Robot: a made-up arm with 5 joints.
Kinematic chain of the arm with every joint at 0, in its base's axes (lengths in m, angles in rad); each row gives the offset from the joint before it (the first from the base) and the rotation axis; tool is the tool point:
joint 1: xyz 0 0 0.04 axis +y
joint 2: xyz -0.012 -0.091 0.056 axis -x
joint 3: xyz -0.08 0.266 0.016 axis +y
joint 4: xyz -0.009 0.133 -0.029 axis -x
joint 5: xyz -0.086 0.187 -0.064 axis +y
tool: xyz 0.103 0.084 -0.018
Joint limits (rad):
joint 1: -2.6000..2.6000
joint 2: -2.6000..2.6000
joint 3: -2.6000..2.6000
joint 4: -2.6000..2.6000
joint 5: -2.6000..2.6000
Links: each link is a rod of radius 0.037 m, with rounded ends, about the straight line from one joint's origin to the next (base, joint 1, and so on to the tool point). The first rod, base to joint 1, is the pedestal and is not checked.
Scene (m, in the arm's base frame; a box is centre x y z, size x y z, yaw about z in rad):
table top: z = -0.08
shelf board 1: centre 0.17 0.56 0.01 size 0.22 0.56 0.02 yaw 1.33
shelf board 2: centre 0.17 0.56 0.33 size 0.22 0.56 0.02 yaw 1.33
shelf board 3: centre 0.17 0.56 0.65 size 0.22 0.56 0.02 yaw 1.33
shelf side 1: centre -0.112 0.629 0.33 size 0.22 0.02 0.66 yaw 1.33
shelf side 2: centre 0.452 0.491 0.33 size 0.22 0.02 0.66 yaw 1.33
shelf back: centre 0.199 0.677 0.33 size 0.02 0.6 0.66 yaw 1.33
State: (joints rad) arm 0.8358 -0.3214 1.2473 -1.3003 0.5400
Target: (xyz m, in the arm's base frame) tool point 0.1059 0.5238 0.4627
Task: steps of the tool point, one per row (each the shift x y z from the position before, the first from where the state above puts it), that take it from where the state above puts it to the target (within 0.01 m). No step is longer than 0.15 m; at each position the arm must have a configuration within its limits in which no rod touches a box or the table.
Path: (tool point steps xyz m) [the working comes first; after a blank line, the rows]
Joints at the target: 0.5112 -0.4486 1.1763 -0.6126 0.9625
Straight joint move there: touches shelf board 2.

1: -0.0104 -0.0678 -0.0043
2: -0.0249 -0.0760 0.0043
3: -0.0356 0.0162 0.1015
4: -0.0717 0.0119 0.0927
5: -0.1046 0.0075 0.0709
6: 0.0275 0.0636 0.0025
7: 0.0152 0.0543 -0.0028
8: 0.0045 0.0411 -0.0022
9: -0.0019 0.0253 0.0025

